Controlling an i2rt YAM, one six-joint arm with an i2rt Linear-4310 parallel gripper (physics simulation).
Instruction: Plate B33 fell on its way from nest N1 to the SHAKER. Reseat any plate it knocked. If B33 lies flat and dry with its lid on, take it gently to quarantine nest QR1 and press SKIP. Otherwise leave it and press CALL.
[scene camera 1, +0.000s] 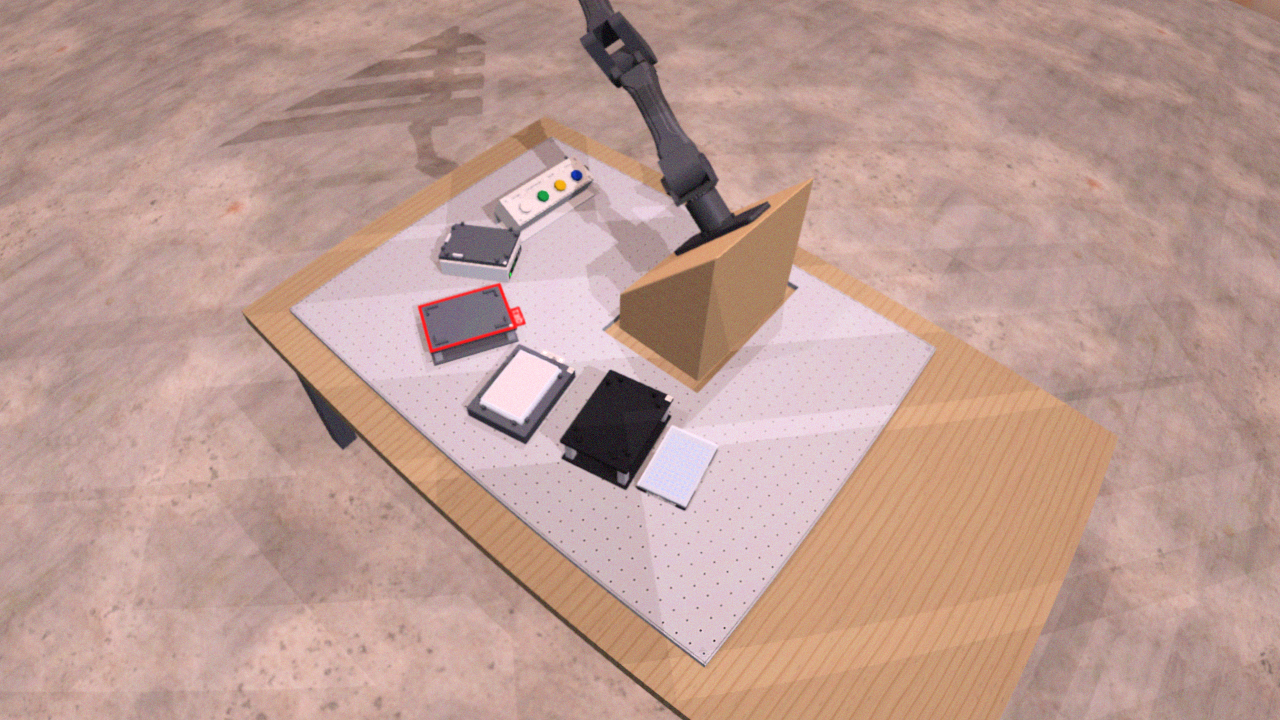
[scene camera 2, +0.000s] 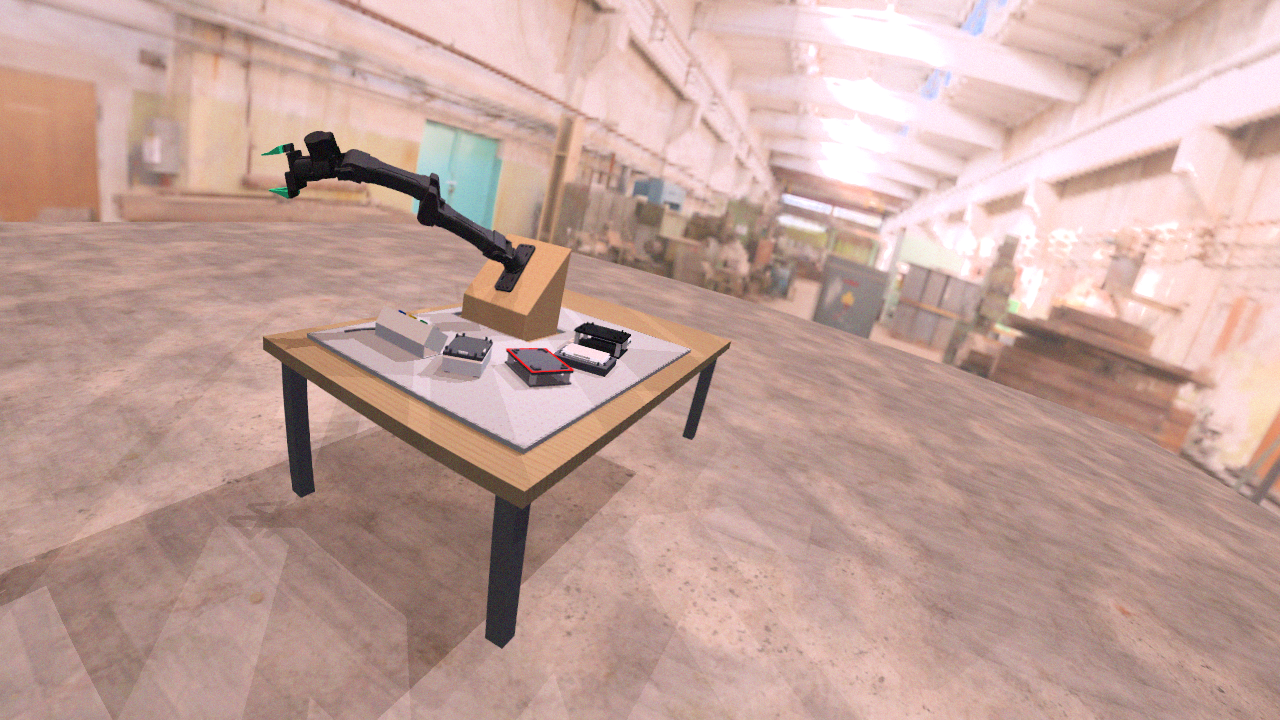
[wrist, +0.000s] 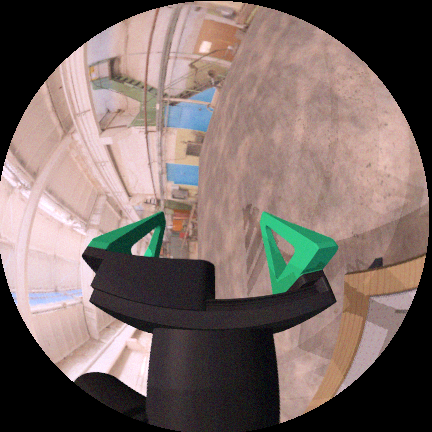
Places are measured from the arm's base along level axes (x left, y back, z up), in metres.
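Pixels of known places: gripper, fingertip midpoint: (scene camera 2: 265, 172) (wrist: 212, 216); arm's base, link origin: (scene camera 1: 722, 231) (scene camera 2: 515, 268).
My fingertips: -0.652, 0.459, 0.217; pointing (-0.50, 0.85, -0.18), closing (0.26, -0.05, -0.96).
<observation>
For each thing: its top centre in the pictures, then the offset to it from my fingertips, as dx, dy, dz. "spot": a spot on its surface instead. Level surfaces: height alone.
- white plate, top centre: (scene camera 1: 520, 383) (scene camera 2: 586, 351) +0.507, -0.842, -0.371
- red-rimmed dark nest, top centre: (scene camera 1: 465, 314) (scene camera 2: 539, 357) +0.324, -0.792, -0.364
- grey-topped white device, surface spot: (scene camera 1: 480, 246) spot: +0.222, -0.649, -0.354
- button panel, top centre: (scene camera 1: 543, 179) (scene camera 2: 412, 314) +0.205, -0.435, -0.326
- perforated mat, surface height: dz -0.409
- wooden table's corner, surface spot: (wrist: 356, 287) spot: -0.027, -0.178, -0.422
My gripper (scene camera 2: 268, 171) (wrist: 212, 216), with green fingers, is open and empty, high and beyond the table's edge. A pale, flat plate (scene camera 1: 680, 465) lies on the mat beside a black raised stand (scene camera 1: 617, 420) (scene camera 2: 601, 333). Its lid and any wetness cannot be made out. A white plate (scene camera 1: 521, 385) (scene camera 2: 586, 353) sits on a dark nest (scene camera 1: 495, 417); whether it is fully seated is unclear. A red-rimmed dark nest (scene camera 1: 468, 319) (scene camera 2: 539, 360) with a red tag holds no plate. A grey-topped white device (scene camera 1: 480, 246) (scene camera 2: 465, 363) stands near the button panel (scene camera 1: 553, 198) (scene camera 2: 407, 333). Labels are unreadable.
A wooden wedge (scene camera 1: 666, 313) (scene camera 2: 510, 308) carries the arm's base at the far side of the perforated mat (scene camera 1: 760, 501) (scene camera 2: 523, 428). The panel has white, green, yellow and blue buttons. The wooden table's corner (wrist: 356, 287) shows at lower right in the wrist view.
</observation>
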